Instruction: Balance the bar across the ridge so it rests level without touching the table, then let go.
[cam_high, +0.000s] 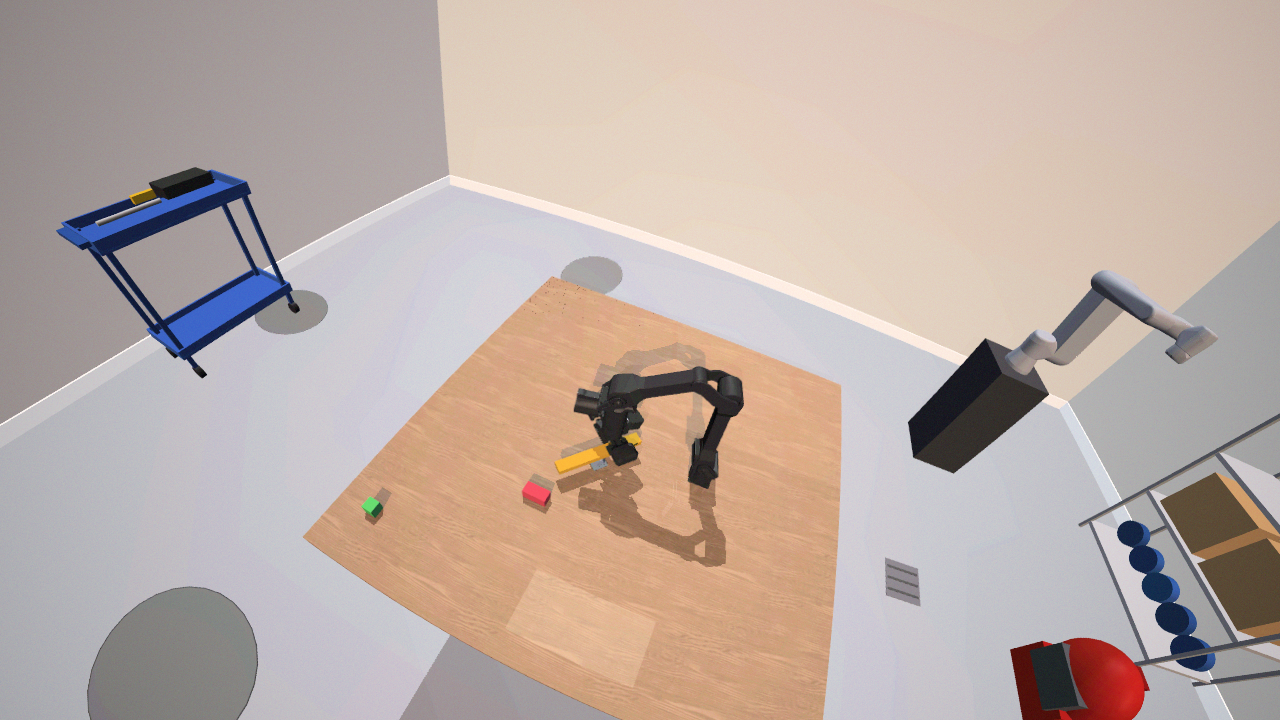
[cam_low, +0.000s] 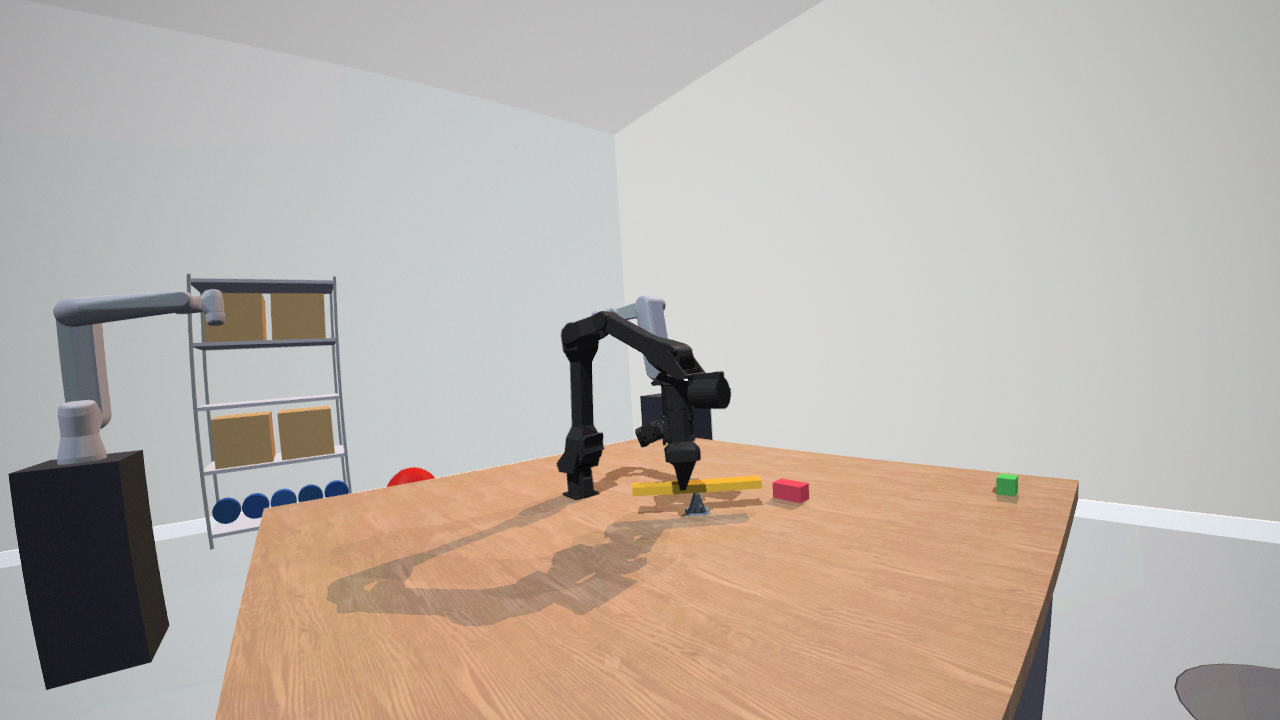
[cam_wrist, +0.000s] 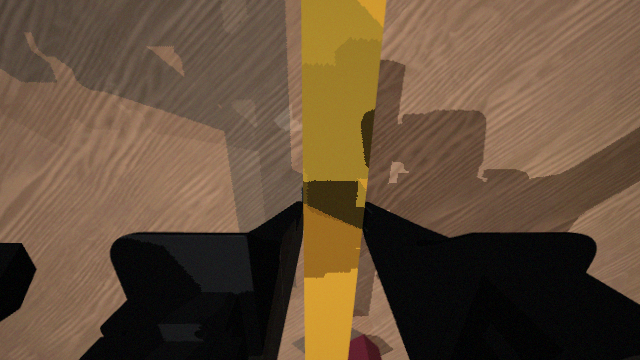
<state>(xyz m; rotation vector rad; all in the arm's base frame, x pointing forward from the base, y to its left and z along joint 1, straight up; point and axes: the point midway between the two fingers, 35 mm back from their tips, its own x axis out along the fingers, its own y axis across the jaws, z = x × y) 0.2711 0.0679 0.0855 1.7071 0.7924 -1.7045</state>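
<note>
The yellow bar lies 2 cm to the left of my gripper tip and 2 cm ahead of it. Also, from my gripper tip: red block 19 cm to the left, 12 cm ahead, 3 cm below; then green cube 47 cm ahead, 43 cm to the left, 3 cm below.
</note>
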